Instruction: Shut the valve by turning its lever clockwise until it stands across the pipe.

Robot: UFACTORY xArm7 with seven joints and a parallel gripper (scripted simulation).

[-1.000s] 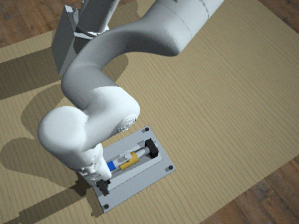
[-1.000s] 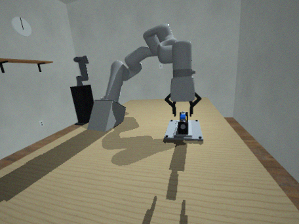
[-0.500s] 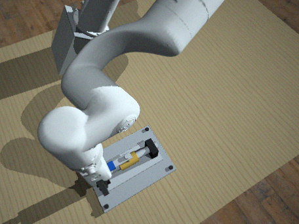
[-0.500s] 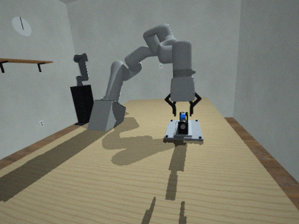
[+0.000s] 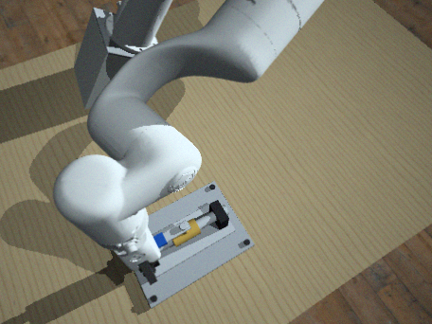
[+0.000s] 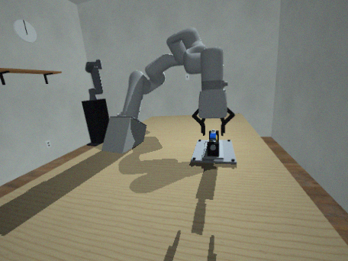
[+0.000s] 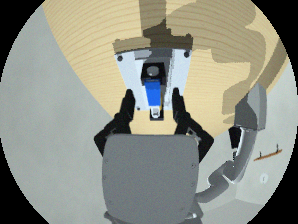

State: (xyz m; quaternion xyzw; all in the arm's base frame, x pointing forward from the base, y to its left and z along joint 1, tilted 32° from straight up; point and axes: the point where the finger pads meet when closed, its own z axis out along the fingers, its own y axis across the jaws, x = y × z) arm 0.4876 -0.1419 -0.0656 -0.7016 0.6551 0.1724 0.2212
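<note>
The lever lies 5 cm to the left of my hand and 3 cm below it.
</note>
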